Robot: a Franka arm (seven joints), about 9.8 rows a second.
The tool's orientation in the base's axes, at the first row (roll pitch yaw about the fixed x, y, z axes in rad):
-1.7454 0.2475 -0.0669
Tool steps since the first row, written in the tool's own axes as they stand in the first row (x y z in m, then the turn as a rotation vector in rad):
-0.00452 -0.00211 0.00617 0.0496 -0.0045 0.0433
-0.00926 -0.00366 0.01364 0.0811 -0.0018 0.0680
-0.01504 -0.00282 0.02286 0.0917 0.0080 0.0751
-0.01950 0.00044 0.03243 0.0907 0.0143 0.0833
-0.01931 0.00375 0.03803 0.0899 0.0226 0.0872
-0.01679 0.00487 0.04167 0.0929 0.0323 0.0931
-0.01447 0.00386 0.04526 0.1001 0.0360 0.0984
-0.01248 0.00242 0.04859 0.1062 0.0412 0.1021
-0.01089 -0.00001 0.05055 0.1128 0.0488 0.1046
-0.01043 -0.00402 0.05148 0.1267 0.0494 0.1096
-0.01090 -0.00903 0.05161 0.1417 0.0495 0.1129
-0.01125 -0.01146 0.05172 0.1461 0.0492 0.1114
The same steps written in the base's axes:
-0.00370 0.00670 0.00208 0.0501 0.0402 -0.0151
-0.00772 0.01462 0.00347 0.0805 0.0620 -0.0296
-0.01330 0.02395 0.00253 0.0884 0.0668 -0.0428
-0.01822 0.03315 -0.00110 0.0861 0.0740 -0.0499
-0.01874 0.03814 -0.00526 0.0833 0.0766 -0.0583
-0.01650 0.04139 -0.00755 0.0839 0.0806 -0.0693
-0.01391 0.04493 -0.00776 0.0900 0.0848 -0.0755
-0.01155 0.04831 -0.00744 0.0947 0.0873 -0.0826
-0.00935 0.05052 -0.00584 0.0992 0.0881 -0.0918
-0.00787 0.05204 -0.00228 0.1127 0.0920 -0.0967
-0.00706 0.05298 0.00260 0.1272 0.0943 -0.1010
-0.00678 0.05350 0.00499 0.1315 0.0926 -0.1015

